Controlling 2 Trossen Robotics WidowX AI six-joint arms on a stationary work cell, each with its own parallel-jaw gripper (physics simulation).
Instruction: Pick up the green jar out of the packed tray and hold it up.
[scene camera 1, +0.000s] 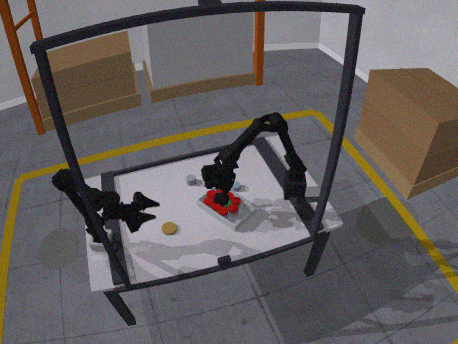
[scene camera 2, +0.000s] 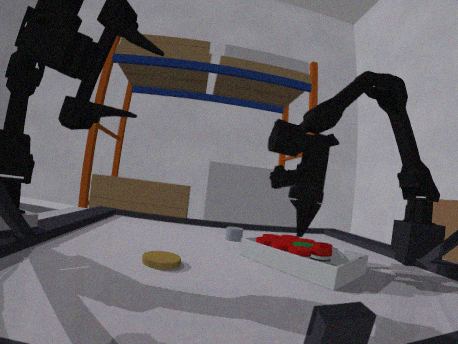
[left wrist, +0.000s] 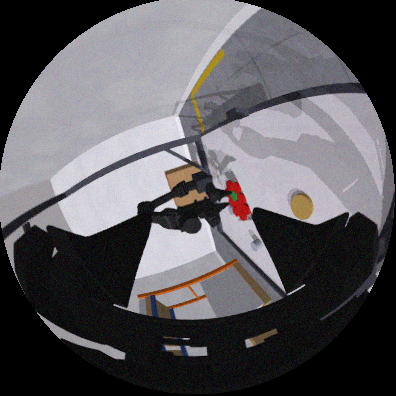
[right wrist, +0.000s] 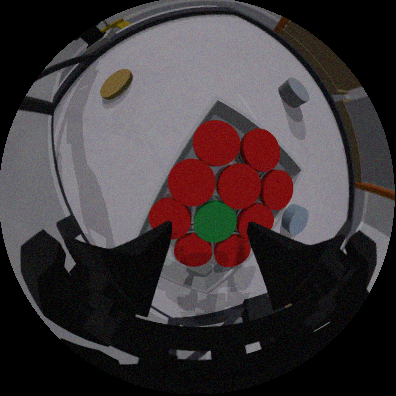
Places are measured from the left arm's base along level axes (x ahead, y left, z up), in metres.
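Pixels of known places: left gripper, between the fingertips: (scene camera 1: 157, 210) (scene camera 2: 149, 85) (left wrist: 203, 214); right gripper, between the fingertips: (scene camera 2: 300, 234) (left wrist: 230, 197) (right wrist: 210, 226); right arm's base, origin of its link: (scene camera 1: 295, 177) (scene camera 2: 418, 222) (left wrist: 194, 183).
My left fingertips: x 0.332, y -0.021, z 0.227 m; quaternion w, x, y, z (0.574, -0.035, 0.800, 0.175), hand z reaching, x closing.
Behind a point stands the place of what it marks.
The green jar (scene camera 1: 228, 203) @[z 0.002, x 0.594, y 0.230 m] (scene camera 2: 303, 244) @[z 0.002, x 0.582, y 0.230 m] (left wrist: 234, 195) @[z 0.002, x 0.572, y 0.228 m] (right wrist: 215, 221) @[z 0.002, x 0.579, y 0.236 m] stands in the pale grey tray (scene camera 1: 236, 227) @[z -0.022, x 0.630, y 0.105 m] (scene camera 2: 320, 278) @[z -0.033, x 0.603, y 0.118 m] (right wrist: 240, 116) @[z -0.011, x 0.472, y 0.285 m], with several red-lidded jars (right wrist: 216, 142) @[z 0.002, x 0.503, y 0.249 m] packed close around it. Its round green lid shows; its body is mostly hidden. My right gripper (scene camera 2: 300, 234) @[z 0.023, x 0.573, y 0.229 m] (right wrist: 210, 226) @[z 0.023, x 0.573, y 0.229 m] points down over the tray. It is partly open and empty; in the right wrist view its fingertips appear on either side of the green lid, over the neighbouring red lids. My left gripper (scene camera 1: 156, 210) @[z 0.227, x 0.332, y -0.021 m] (scene camera 2: 149, 85) @[z 0.227, x 0.332, y -0.021 m] is wide open and empty, raised above the left part of the table.
A mustard-yellow disc (scene camera 1: 169, 228) @[z -0.034, x 0.325, y 0.104 m] (scene camera 2: 161, 260) @[z -0.034, x 0.332, y 0.088 m] (left wrist: 302, 206) @[z -0.034, x 0.318, y 0.103 m] (right wrist: 116, 84) @[z -0.034, x 0.337, y 0.117 m] lies left of the tray in scene camera 1. A grey cylinder (scene camera 1: 191, 179) @[z -0.011, x 0.408, y 0.407 m] (scene camera 2: 234, 233) @[z -0.023, x 0.408, y 0.396 m] (right wrist: 294, 93) @[z -0.013, x 0.419, y 0.401 m] and a bluish cylinder (scene camera 1: 236, 185) @[z -0.022, x 0.633, y 0.374 m] (right wrist: 295, 219) @[z -0.022, x 0.621, y 0.370 m] stand behind the tray. Dark frame posts surround the table.
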